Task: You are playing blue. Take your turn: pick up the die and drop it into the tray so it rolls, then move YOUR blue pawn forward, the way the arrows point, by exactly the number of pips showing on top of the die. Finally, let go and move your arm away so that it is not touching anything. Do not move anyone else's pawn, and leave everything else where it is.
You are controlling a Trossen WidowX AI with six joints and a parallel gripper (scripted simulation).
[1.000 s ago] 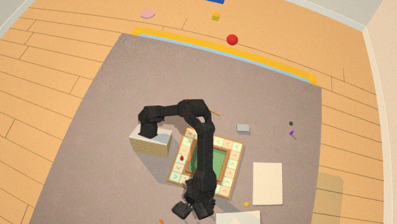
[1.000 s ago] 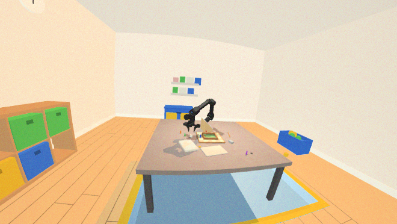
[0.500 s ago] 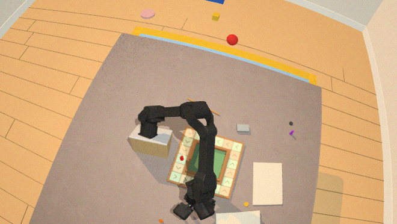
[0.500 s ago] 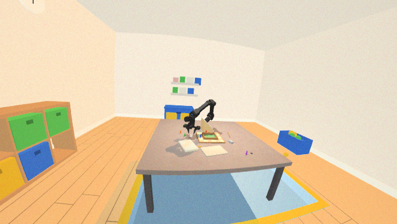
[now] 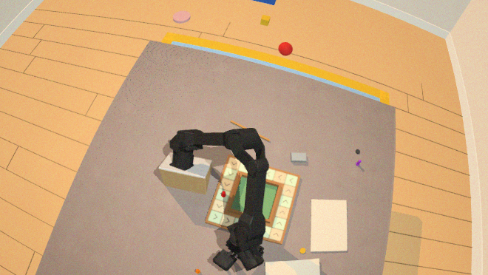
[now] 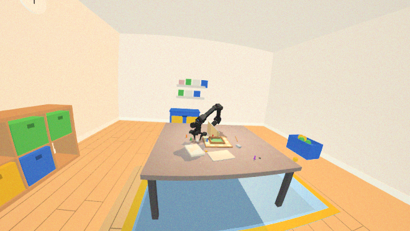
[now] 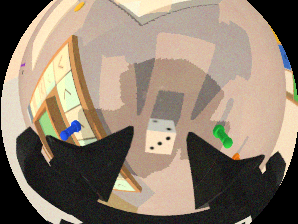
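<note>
My gripper tip is now 20 mm short of the blue pawn, 110 mm to the right of it and 10 mm below it. The rest, counted from my gripper tip: green pawn: 20 mm behind, 70 mm to the right; orange pawn: 90 mm behind, 130 mm to the right; white die: right at my gripper tip.
</note>
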